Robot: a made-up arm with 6 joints.
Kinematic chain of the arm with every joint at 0, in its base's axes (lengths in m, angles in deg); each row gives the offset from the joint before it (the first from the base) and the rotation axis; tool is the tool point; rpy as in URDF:
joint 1: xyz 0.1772 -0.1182 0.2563 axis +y
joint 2: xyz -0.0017 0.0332 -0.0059 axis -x
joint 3: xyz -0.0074 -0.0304 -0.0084 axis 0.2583 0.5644 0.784
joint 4: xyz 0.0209 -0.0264 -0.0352 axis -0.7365 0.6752 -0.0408
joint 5: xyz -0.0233 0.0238 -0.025 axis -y
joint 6: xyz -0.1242 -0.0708 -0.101 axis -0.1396 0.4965 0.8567
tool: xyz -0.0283 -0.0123 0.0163 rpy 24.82 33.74 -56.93
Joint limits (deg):
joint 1: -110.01..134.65
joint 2: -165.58..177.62
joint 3: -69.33..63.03
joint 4: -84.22..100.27
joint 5: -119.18..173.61
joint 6: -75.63..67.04
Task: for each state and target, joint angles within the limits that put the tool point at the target. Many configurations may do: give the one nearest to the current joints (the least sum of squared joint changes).
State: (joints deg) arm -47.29 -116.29 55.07 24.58 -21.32 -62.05
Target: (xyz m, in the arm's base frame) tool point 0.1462 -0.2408 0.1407
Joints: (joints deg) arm -26.54 -67.09 43.95 48.78 -38.14 -58.36
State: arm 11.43 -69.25 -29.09 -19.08 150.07 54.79
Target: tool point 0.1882 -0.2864 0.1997
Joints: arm 11.55 -27.76 -58.97 -21.57 153.43 41.52
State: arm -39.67 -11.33 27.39 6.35 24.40 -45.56
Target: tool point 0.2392 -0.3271 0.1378
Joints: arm -67.28 13.80 51.53 36.57 46.07 -37.30
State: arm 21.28 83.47 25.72 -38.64 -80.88 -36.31
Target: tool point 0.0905 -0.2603 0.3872
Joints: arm 30.71 60.25 34.16 -66.69 -68.58 -26.77
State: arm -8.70 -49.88 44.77 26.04 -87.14 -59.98
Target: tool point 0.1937 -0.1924 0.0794
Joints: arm -20.31 -74.10 57.27 0.13 -63.83 -56.42
